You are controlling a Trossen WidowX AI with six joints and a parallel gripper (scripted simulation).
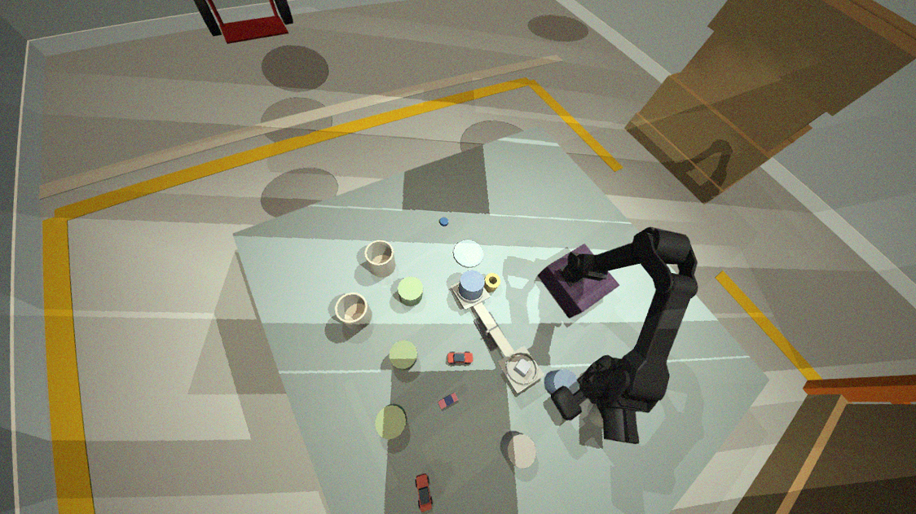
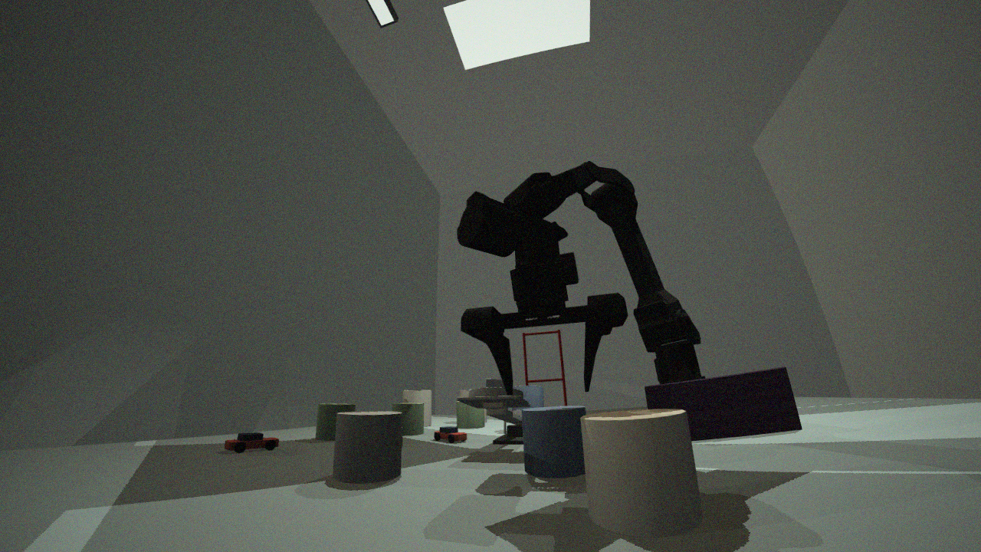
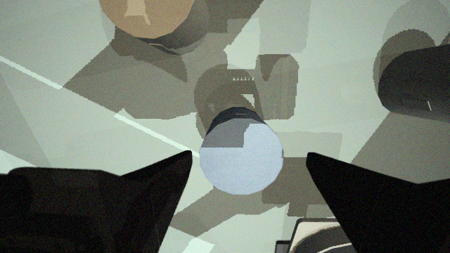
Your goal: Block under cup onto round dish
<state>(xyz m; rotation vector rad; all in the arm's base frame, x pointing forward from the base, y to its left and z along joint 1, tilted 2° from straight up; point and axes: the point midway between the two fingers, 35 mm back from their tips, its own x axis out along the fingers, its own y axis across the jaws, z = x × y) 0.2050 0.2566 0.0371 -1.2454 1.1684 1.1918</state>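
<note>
The pale grey block is 9 cm ahead of my gripper tip, 10 cm to the right of it and 1 cm above it. From my gripper tip the other things lie so: pale round dish (3 cm ahead, 48 cm to the right, 8 cm below); pink-and-blue block (29 cm ahead, 12 cm to the right, 8 cm below); yellow tape roll (2 cm ahead, 35 cm to the right, 6 cm below).
</note>
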